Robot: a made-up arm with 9 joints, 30 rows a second.
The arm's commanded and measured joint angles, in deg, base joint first. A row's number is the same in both.
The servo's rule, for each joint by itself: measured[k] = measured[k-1] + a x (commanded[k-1-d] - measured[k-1]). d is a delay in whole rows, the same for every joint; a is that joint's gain. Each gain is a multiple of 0.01, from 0.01 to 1. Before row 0 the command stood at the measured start. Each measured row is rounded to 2 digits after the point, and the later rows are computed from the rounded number. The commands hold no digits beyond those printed.
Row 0, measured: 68.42 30.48 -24.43 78.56 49.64 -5.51 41.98 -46.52 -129.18
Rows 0 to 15, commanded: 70.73 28.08 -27.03 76.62 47.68 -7.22 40.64 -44.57 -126.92; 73.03 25.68 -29.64 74.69 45.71 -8.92 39.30 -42.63 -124.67; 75.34 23.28 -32.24 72.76 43.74 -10.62 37.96 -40.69 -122.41; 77.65 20.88 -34.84 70.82 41.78 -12.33 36.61 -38.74 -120.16; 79.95 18.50 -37.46 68.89 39.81 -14.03 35.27 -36.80 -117.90; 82.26 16.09 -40.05 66.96 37.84 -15.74 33.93 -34.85 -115.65; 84.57 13.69 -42.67 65.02 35.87 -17.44 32.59 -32.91 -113.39; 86.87 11.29 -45.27 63.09 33.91 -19.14 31.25 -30.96 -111.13; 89.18 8.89 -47.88 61.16 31.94 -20.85 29.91 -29.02 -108.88; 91.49 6.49 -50.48 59.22 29.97 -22.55 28.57 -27.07 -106.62; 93.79 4.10 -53.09 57.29 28.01 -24.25 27.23 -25.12 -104.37; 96.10 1.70 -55.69 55.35 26.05 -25.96 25.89 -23.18 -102.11; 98.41 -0.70 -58.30 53.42 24.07 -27.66 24.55 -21.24 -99.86; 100.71 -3.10 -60.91 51.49 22.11 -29.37 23.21 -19.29 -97.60; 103.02 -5.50 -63.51 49.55 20.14 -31.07 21.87 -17.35 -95.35; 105.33 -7.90 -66.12 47.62 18.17 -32.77 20.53 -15.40 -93.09
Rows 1 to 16, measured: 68.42 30.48 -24.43 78.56 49.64 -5.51 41.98 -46.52 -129.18; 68.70 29.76 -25.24 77.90 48.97 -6.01 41.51 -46.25 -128.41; 69.22 28.54 -26.60 76.81 47.86 -6.85 40.74 -45.74 -127.14; 69.95 26.96 -28.35 75.43 46.46 -7.94 39.77 -45.03 -125.53; 70.87 25.14 -30.36 73.86 44.87 -9.21 38.66 -44.15 -123.70; 71.96 23.15 -32.56 72.17 43.15 -10.61 37.47 -43.12 -121.73; 73.20 21.03 -34.88 70.40 41.34 -12.10 36.23 -41.96 -119.66; 74.56 18.83 -37.29 68.57 39.48 -13.65 34.96 -40.69 -117.53; 76.04 16.57 -39.76 66.71 37.59 -15.24 33.66 -39.33 -115.35; 77.62 14.27 -42.28 64.82 35.67 -16.87 32.35 -37.89 -113.15; 79.28 11.94 -44.82 62.92 33.73 -18.52 31.03 -36.38 -110.93; 81.02 9.59 -47.38 61.01 31.79 -20.18 29.70 -34.80 -108.70; 82.83 7.22 -49.96 59.09 29.84 -21.86 28.37 -33.17 -106.46; 84.70 4.84 -52.55 57.16 27.88 -23.54 27.03 -31.50 -104.22; 86.62 2.46 -55.14 55.23 25.92 -25.23 25.69 -29.79 -101.97; 88.59 0.07 -57.73 53.30 23.95 -26.92 24.35 -28.05 -99.72
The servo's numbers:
d 1
a 0.12 0.30 0.31 0.34 0.34 0.29 0.35 0.14 0.34

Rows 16 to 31, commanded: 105.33 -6.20 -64.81 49.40 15.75 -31.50 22.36 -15.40 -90.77; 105.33 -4.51 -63.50 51.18 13.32 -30.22 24.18 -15.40 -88.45; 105.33 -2.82 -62.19 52.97 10.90 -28.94 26.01 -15.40 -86.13; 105.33 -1.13 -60.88 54.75 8.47 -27.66 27.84 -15.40 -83.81; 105.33 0.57 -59.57 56.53 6.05 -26.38 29.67 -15.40 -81.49; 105.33 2.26 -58.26 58.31 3.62 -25.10 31.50 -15.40 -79.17; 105.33 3.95 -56.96 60.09 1.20 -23.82 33.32 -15.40 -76.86; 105.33 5.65 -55.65 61.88 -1.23 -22.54 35.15 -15.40 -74.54; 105.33 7.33 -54.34 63.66 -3.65 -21.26 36.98 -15.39 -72.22; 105.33 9.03 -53.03 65.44 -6.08 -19.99 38.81 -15.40 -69.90; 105.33 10.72 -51.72 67.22 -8.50 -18.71 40.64 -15.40 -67.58; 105.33 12.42 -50.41 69.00 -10.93 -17.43 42.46 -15.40 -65.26; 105.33 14.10 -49.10 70.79 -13.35 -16.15 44.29 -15.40 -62.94; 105.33 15.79 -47.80 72.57 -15.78 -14.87 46.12 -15.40 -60.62; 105.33 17.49 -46.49 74.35 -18.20 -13.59 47.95 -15.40 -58.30; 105.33 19.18 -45.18 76.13 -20.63 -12.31 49.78 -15.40 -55.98
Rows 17 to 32, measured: 90.60 -2.32 -60.33 51.37 21.98 -28.62 23.01 -26.28 -97.47; 92.37 -3.48 -61.72 50.70 19.86 -29.46 22.78 -24.76 -95.19; 93.93 -3.79 -62.27 50.86 17.64 -29.68 23.27 -23.45 -92.90; 95.30 -3.50 -62.25 51.58 15.35 -29.47 24.23 -22.32 -90.60; 96.50 -2.79 -61.83 52.66 13.01 -28.95 25.49 -21.35 -88.29; 97.56 -1.78 -61.13 53.98 10.64 -28.20 26.95 -20.52 -85.98; 98.49 -0.57 -60.24 55.45 8.25 -27.30 28.54 -19.80 -83.66; 99.31 0.79 -59.22 57.03 5.85 -26.29 30.21 -19.18 -81.35; 100.03 2.25 -58.11 58.68 3.44 -25.20 31.94 -18.65 -79.03; 100.67 3.77 -56.94 60.37 1.03 -24.06 33.70 -18.19 -76.71; 101.23 5.35 -55.73 62.09 -1.39 -22.88 35.49 -17.80 -74.39; 101.72 6.96 -54.49 63.83 -3.81 -21.67 37.29 -17.46 -72.07; 102.15 8.60 -53.23 65.59 -6.23 -20.44 39.10 -17.17 -69.75; 102.53 10.25 -51.95 67.36 -8.65 -19.20 40.92 -16.92 -67.43; 102.87 11.91 -50.66 69.13 -11.07 -17.94 42.74 -16.71 -65.11; 103.17 13.58 -49.37 70.90 -13.49 -16.68 44.56 -16.53 -62.79
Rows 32 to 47, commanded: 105.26 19.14 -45.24 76.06 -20.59 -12.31 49.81 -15.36 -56.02; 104.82 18.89 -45.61 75.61 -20.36 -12.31 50.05 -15.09 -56.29; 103.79 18.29 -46.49 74.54 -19.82 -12.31 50.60 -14.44 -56.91; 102.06 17.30 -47.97 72.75 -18.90 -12.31 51.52 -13.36 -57.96; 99.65 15.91 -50.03 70.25 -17.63 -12.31 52.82 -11.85 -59.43; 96.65 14.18 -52.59 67.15 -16.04 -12.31 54.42 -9.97 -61.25; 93.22 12.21 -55.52 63.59 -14.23 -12.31 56.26 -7.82 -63.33; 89.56 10.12 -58.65 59.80 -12.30 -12.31 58.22 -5.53 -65.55; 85.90 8.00 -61.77 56.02 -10.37 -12.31 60.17 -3.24 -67.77; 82.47 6.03 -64.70 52.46 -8.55 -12.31 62.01 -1.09 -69.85; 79.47 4.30 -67.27 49.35 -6.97 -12.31 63.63 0.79 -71.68; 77.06 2.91 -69.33 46.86 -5.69 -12.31 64.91 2.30 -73.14; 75.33 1.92 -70.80 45.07 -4.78 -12.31 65.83 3.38 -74.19; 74.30 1.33 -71.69 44.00 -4.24 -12.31 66.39 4.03 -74.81; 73.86 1.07 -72.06 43.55 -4.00 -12.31 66.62 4.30 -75.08; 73.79 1.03 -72.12 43.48 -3.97 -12.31 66.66 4.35 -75.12
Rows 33 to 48, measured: 103.43 15.26 -48.07 72.68 -15.92 -15.41 46.39 -16.37 -60.47; 103.65 16.42 -47.19 73.83 -17.51 -14.51 47.59 -16.23 -58.96; 103.79 17.16 -46.70 74.44 -18.48 -13.87 48.45 -16.07 -58.05; 103.79 17.50 -46.63 74.47 -18.94 -13.42 49.20 -15.84 -57.66; 103.58 17.44 -47.05 73.89 -18.93 -13.10 50.01 -15.49 -57.76; 103.11 16.98 -47.97 72.65 -18.49 -12.87 50.99 -14.98 -58.33; 102.33 16.14 -49.40 70.78 -17.66 -12.71 52.19 -14.28 -59.32; 101.24 14.96 -51.30 68.34 -16.49 -12.59 53.61 -13.38 -60.68; 99.84 13.51 -53.58 65.44 -15.07 -12.51 55.22 -12.28 -62.34; 98.17 11.86 -56.12 62.24 -13.47 -12.45 56.95 -11.01 -64.19; 96.29 10.11 -58.78 58.91 -11.80 -12.41 58.72 -9.62 -66.11; 94.27 8.37 -61.41 55.66 -10.16 -12.38 60.44 -8.16 -68.00; 92.20 6.73 -63.87 52.67 -8.64 -12.36 62.00 -6.70 -69.75; 90.18 5.29 -66.02 50.09 -7.33 -12.35 63.34 -5.29 -71.26; 88.27 4.10 -67.78 48.02 -6.28 -12.34 64.41 -3.99 -72.47; 86.54 3.19 -69.11 46.50 -5.50 -12.33 65.18 -2.83 -73.36
